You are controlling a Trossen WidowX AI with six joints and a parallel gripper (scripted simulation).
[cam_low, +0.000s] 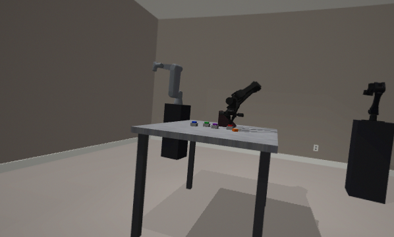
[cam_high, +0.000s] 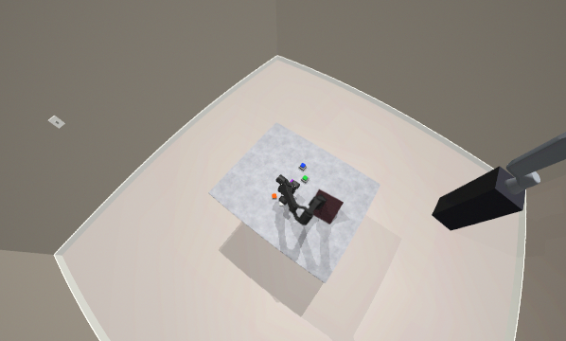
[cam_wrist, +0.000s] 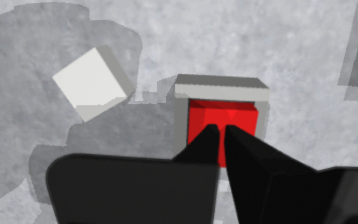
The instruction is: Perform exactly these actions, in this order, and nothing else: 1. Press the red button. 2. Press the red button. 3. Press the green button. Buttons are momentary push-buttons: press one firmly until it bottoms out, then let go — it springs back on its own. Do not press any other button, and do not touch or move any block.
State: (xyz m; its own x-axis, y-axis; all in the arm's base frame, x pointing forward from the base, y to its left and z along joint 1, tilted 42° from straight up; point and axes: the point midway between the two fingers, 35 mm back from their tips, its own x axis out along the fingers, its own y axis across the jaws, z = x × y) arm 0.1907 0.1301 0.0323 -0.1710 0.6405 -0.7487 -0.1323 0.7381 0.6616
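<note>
Right now the red button is 1 cm below my gripper tip. Round my gripper tip: orange block (9 cm ahead, 7 cm to the left, 3 cm below); then purple button (11 cm to the right, 6 cm ahead, 1 cm below); then white block (7 cm to the left, 3 cm below, 1 cm ahead).
</note>
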